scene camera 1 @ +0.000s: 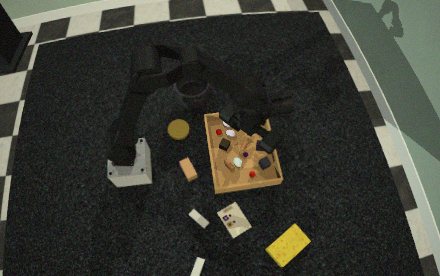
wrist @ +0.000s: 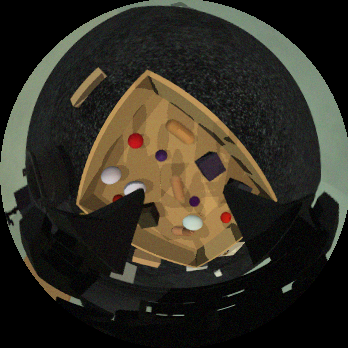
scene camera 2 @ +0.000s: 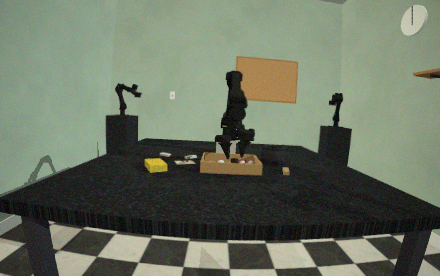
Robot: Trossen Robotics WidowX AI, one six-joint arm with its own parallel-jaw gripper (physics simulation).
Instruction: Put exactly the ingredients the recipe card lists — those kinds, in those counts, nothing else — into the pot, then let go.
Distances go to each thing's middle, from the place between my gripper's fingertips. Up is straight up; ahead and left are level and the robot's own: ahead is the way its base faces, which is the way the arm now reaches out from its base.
Labels:
My gripper is now 30 mm above the wooden tray (scene camera 1: pixel 225 180), 20 mm to the left of it and 20 mm past it. From my hand the other things lie so: yellow sponge (scene camera 1: pixel 291 242): 320 mm to the right, 100 mm ahead, 30 mm below; then black pot (wrist: pixel 48 169): 180 mm to the left, 180 mm behind.

